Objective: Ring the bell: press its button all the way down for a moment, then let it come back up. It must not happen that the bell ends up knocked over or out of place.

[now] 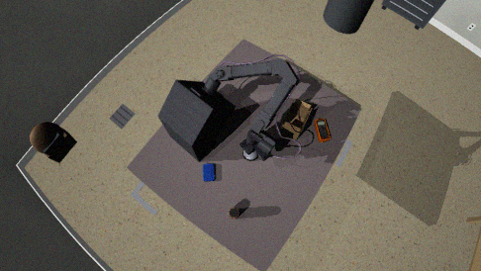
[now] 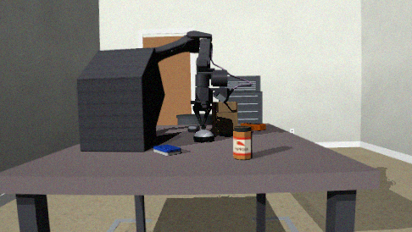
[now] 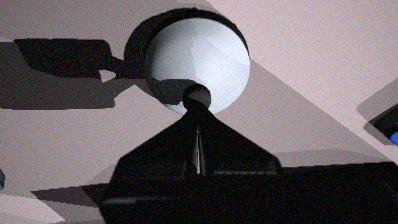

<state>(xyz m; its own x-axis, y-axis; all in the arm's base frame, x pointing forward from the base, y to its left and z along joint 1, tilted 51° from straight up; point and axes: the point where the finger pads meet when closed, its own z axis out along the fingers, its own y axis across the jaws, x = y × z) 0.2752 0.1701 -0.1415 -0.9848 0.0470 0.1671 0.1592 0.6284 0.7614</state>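
Now: the dark button 2 cm below my hand and 1 cm ahead of it. Also, from my hand: brown cardboard box (28 cm to the left, 7 cm ahead, 1 cm below); then bell (3 cm below, 1 cm ahead); then blue block (23 cm to the right, 8 cm behind, 6 cm below).
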